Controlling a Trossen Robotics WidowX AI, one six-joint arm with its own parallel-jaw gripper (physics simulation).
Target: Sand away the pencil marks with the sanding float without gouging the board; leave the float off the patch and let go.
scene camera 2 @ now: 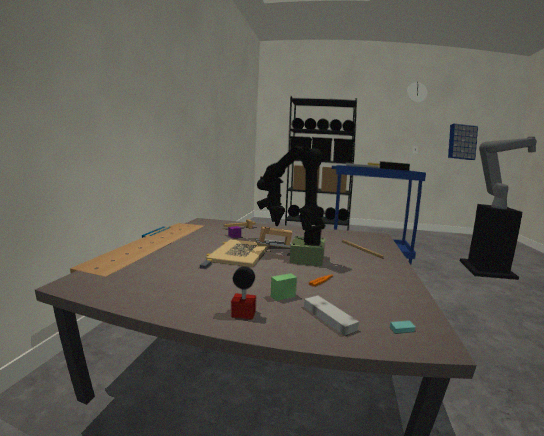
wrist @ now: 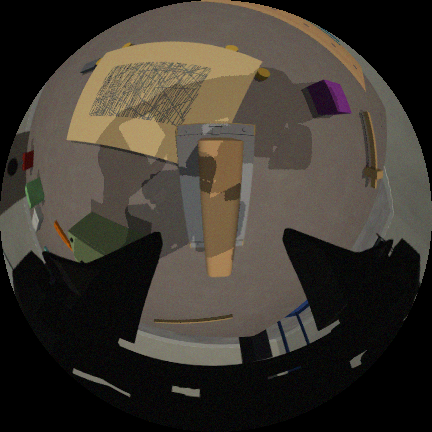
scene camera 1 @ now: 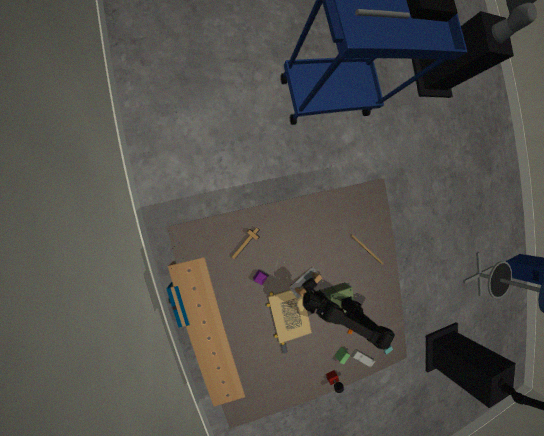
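Pixels of known places: gripper, fingertip midpoint: (scene camera 2: 274, 223) (wrist: 223, 236) (scene camera 1: 311, 288); arm's base at its link origin: (scene camera 2: 312, 243) (scene camera 1: 346, 303).
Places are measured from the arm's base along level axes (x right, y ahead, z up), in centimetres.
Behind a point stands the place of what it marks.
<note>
The sanding float (scene camera 1: 301, 278) @(x 18.5, y 22.9, z -6.3 cm) (scene camera 2: 276, 231) @(x 14.3, y 19.8, z -0.2 cm) (wrist: 220, 210) @(x 15.0, y 21.9, z 1.0 cm), a grey plate with a wooden handle, lies beside the pencil-marked patch. In the wrist view its far left end overlaps the corner of the pale board (scene camera 1: 300, 332) @(x -14.2, y 27.9, z -6.3 cm) (scene camera 2: 223, 255) @(x -12.3, y 35.7, z -6.3 cm) (wrist: 90, 129) @(x -8.0, y 23.9, z -6.3 cm); I cannot tell whether it rests on that corner. Dense pencil marks (scene camera 1: 291, 314) @(x -1.4, y 31.7, z -6.3 cm) (scene camera 2: 241, 249) @(x -1.4, y 31.7, z -6.3 cm) (wrist: 150, 90) cover a rectangle on the board, and the float is off them. My gripper (scene camera 2: 277, 221) @(x 15.5, y 21.0, z 3.2 cm) (wrist: 223, 236) @(x 15.5, y 21.0, z 3.2 cm) is open and empty above the handle, with its fingers apart on either side of it in the wrist view.
A green block (scene camera 1: 340, 294) @(x 6.3, y 3.3, z 0.2 cm) (scene camera 2: 307, 252) @(x -5.5, y 1.2, z -2.7 cm) (wrist: 95, 232) @(x -0.6, y 8.8, z -3.4 cm) stands under the arm's base. A purple block (scene camera 1: 260, 277) @(x 25.3, y 45.9, z -3.1 cm) (scene camera 2: 234, 232) @(x 21.8, y 44.9, z -5.2 cm) (wrist: 330, 97) @(x 23.1, y 43.7, z -3.5 cm) and a wooden mallet-like tool (scene camera 1: 245, 244) @(x 43.7, y 50.7, z -5.2 cm) (wrist: 370, 145) @(x 43.1, y 50.8, z -6.4 cm) lie past the board. A long drilled plank (scene camera 1: 206, 332) @(x -1.5, y 80.0, z -8.1 cm) (scene camera 2: 142, 248) @(x -15.0, y 77.5, z -8.3 cm) lies along the left edge.
</note>
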